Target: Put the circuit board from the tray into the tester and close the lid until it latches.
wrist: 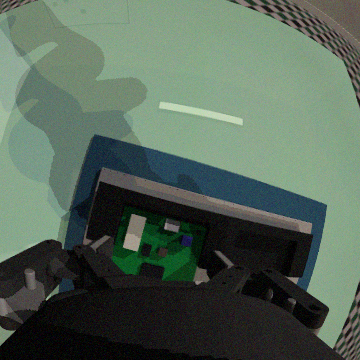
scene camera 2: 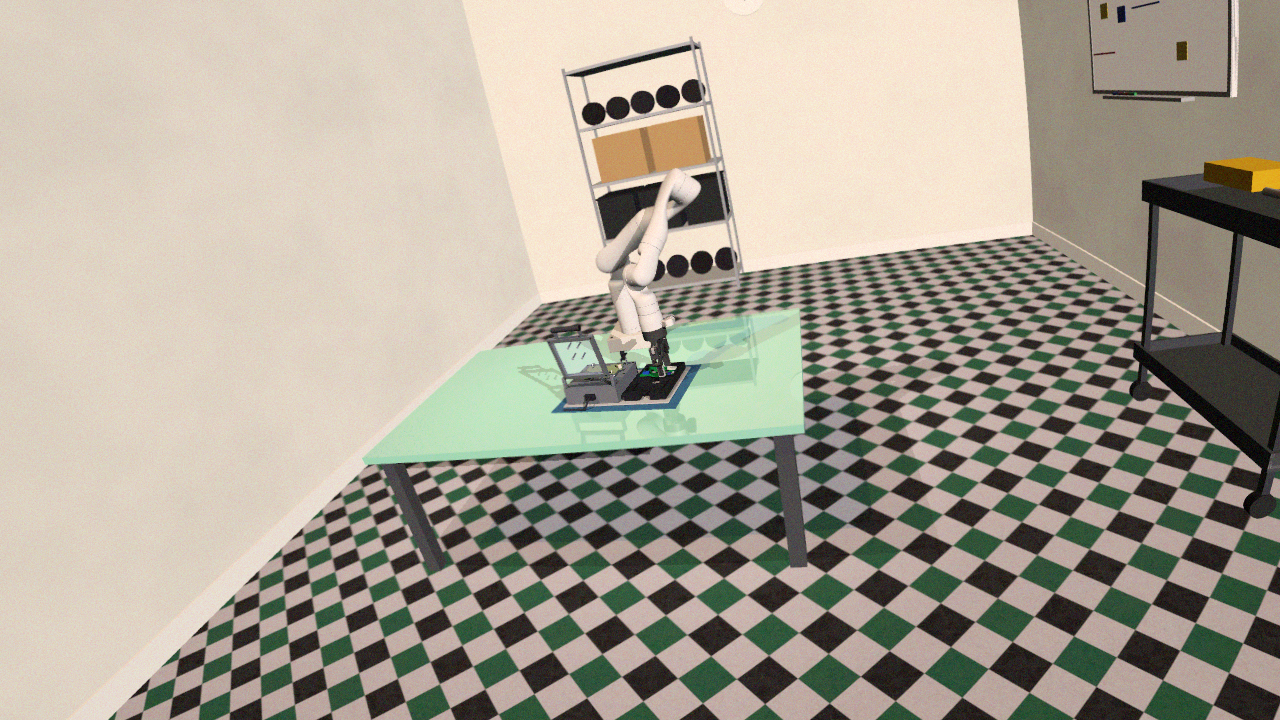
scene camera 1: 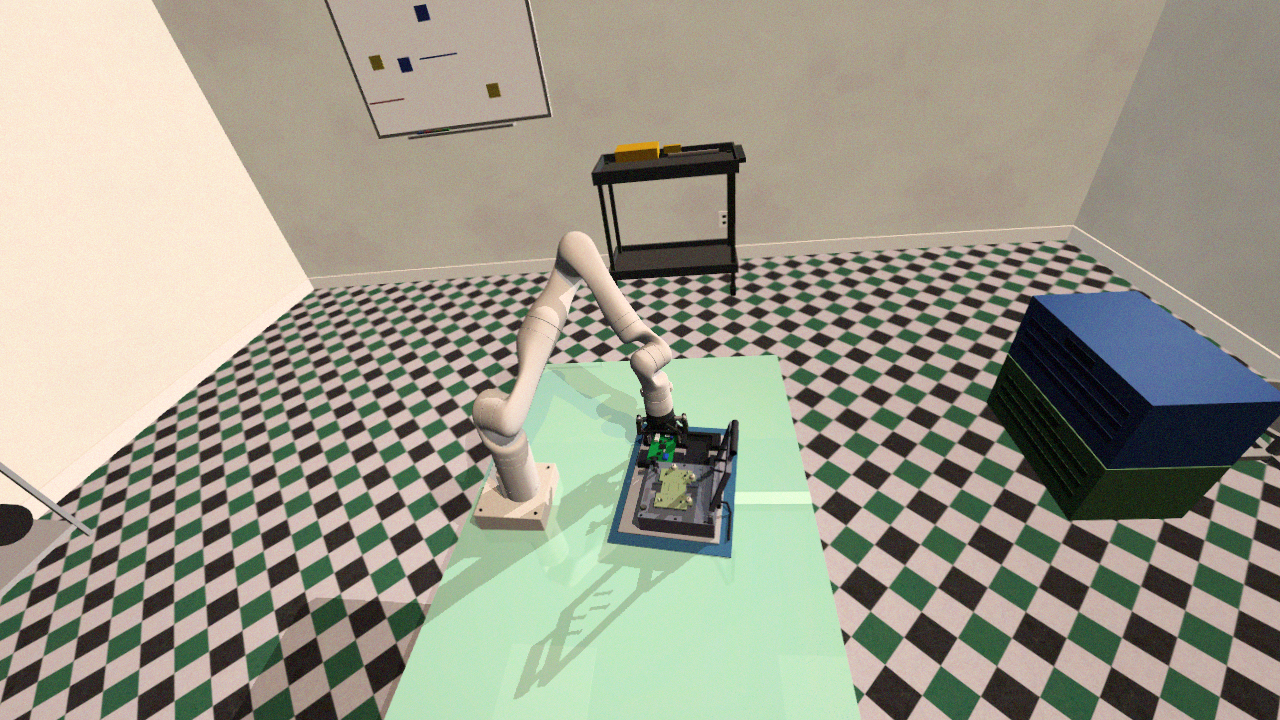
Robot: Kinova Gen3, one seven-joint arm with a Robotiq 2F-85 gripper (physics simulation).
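Seen in the pictures: gripper, fingertip midpoint: (wrist: 160,256) (scene camera 2: 665,370) (scene camera 1: 664,441); arm's base, origin of the base link: (scene camera 2: 633,328) (scene camera 1: 523,487).
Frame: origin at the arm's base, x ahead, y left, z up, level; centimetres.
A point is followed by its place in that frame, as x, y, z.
Observation:
The green circuit board (scene camera 1: 661,449) {37.4, 11.0, -3.2} (scene camera 2: 651,372) {37.8, 9.3, -3.1} (wrist: 170,245) {39.5, 14.6, -3.6} lies in the left part of the black tray (scene camera 1: 694,450) {46.6, 10.0, -4.0} (wrist: 240,220) {45.4, 16.7, -3.0}. My gripper (scene camera 1: 662,436) {38.6, 13.9, -3.1} (scene camera 2: 660,365) {38.6, 13.9, -3.1} (wrist: 160,256) {38.6, 13.9, -3.1} is open, pointing down low over the board, with a finger at each side of it in the wrist view. Nothing is held. The near part of the board is hidden by the gripper in the wrist view. The grey tester (scene camera 1: 675,516) {39.2, -13.6, 0.2} (scene camera 2: 595,392) {50.4, -6.7, -1.4} stands beside the tray, with a pale yellow-green bed (scene camera 1: 674,489) {39.7, -6.5, 1.1} inside. Its lid (scene camera 1: 721,479) {49.9, -15.9, 15.2} (scene camera 2: 560,360) {50.4, -14.7, 10.6} stands open and upright.
Tray and tester stand on a blue mat (scene camera 1: 732,537) {52.2, -17.1, -5.6} (wrist: 225,185) {45.1, 20.0, -5.6} on the green table (scene camera 1: 644,662) {29.7, -42.6, -5.8} (scene camera 2: 483,420) {48.8, -46.2, -5.8}. The raised lid stands on the side away from the robot base (scene camera 1: 514,512) {-1.1, -7.5, -0.2}. A black cart (scene camera 1: 675,259) and a blue and green cabinet (scene camera 1: 1163,358) stand off the table.

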